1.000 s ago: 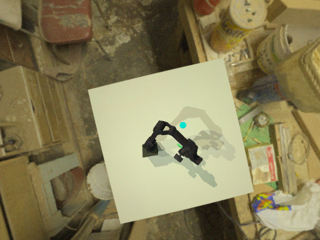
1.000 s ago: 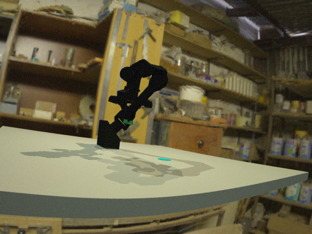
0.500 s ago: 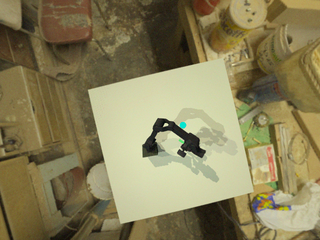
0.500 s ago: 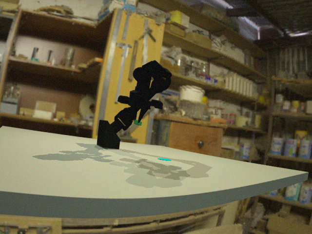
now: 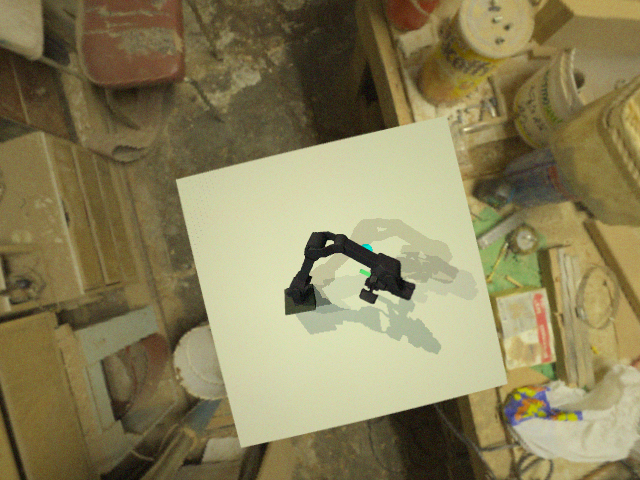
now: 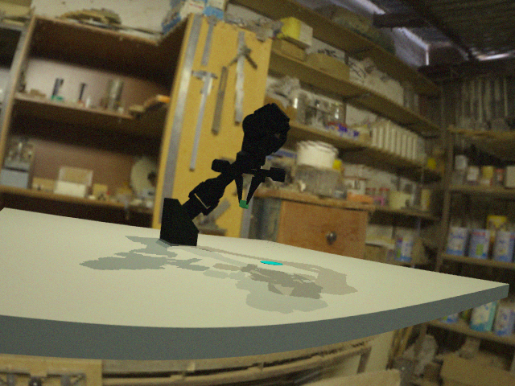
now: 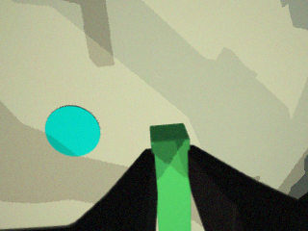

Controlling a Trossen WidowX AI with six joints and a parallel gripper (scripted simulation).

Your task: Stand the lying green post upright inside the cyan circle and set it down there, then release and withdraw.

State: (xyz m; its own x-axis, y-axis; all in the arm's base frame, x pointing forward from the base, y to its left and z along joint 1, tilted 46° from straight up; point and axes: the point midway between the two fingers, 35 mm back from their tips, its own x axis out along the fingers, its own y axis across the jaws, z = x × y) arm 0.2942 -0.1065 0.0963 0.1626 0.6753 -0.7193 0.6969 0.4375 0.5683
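My gripper tip is 3 cm short of the cyan circle, 9 cm to the right of it and 15 cm above it. Also, from my gripper tip: green post (1 cm behind, 1 cm to the left).
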